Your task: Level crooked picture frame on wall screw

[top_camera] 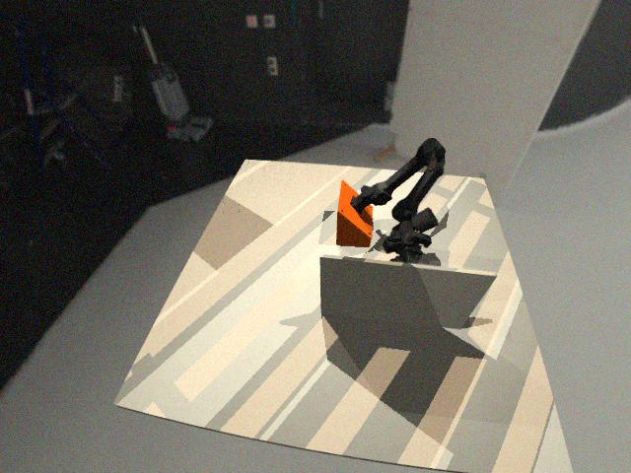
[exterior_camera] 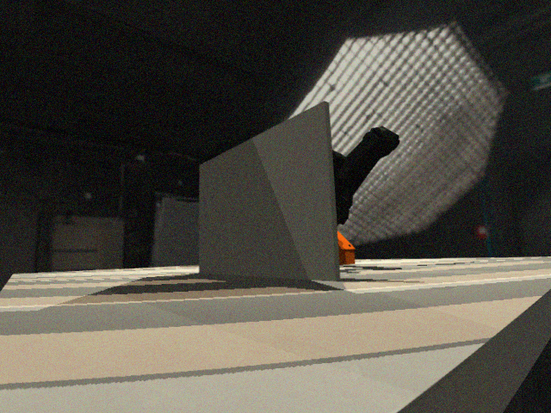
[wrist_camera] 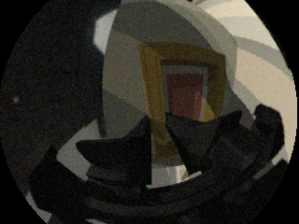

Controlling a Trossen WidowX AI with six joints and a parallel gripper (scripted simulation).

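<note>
Now: the picture frame 10 mm ahead of my gripper tip, 20 mm to the right of it and 50 mm below it. The rest, counted from my gripper tip: wall panel: 20 mm ahead, 20 mm to the right, 60 mm below.
</note>
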